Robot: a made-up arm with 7 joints.
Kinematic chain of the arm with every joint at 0, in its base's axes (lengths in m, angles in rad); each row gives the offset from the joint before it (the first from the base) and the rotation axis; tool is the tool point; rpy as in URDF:
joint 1: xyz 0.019 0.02 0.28 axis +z
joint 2: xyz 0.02 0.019 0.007 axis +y
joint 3: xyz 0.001 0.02 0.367 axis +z
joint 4: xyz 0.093 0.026 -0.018 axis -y
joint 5: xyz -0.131 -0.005 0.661 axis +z
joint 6: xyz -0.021 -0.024 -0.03 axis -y
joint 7: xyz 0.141 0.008 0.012 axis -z
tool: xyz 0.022 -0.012 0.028 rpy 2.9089 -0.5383 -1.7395
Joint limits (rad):
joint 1: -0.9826..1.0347
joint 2: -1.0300..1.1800
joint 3: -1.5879..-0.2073
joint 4: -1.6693..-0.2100
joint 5: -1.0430..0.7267
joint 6: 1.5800..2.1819
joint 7: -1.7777..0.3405
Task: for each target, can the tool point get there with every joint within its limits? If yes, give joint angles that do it. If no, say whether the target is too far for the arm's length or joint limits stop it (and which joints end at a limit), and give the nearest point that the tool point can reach.
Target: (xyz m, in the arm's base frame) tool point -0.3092 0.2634 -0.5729
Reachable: no: joint limits stop it (at a limit: joint 1, joint 2, joint 3, joint 4, joint 5, joint 7) | nearest point 0.4148 0.6892 -0.3272 | short by 0.875 m
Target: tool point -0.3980 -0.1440 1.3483
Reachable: yes | joints -0.3660 -0.5638 -1.0373 -0.7335 -0.4310 1.9241 -0.6672
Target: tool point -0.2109 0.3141 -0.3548
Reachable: no: joint limits stop it (at a limit: joint 1, joint 2, joint 3, joint 4, joint 5, joint 6, joint 7) | nearest point 0.4097 0.6940 -0.3206 | short by 0.728 m
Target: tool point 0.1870 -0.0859 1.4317
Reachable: yes | joints 0.4888 0.0306 -1.2469 -0.4402 0.1571 1.8644 0.1807
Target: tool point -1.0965 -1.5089 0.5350
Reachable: no: too far | nearest point -0.5781 -0.7984 0.6708 | short by 0.890 m
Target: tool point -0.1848 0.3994 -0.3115
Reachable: no: joint limits stop it (at a limit: joint 1, joint 2, joint 3, joint 4, joint 5, joint 6, joint 7) | nearest point 0.4097 0.6940 -0.3206 | short by 0.664 m
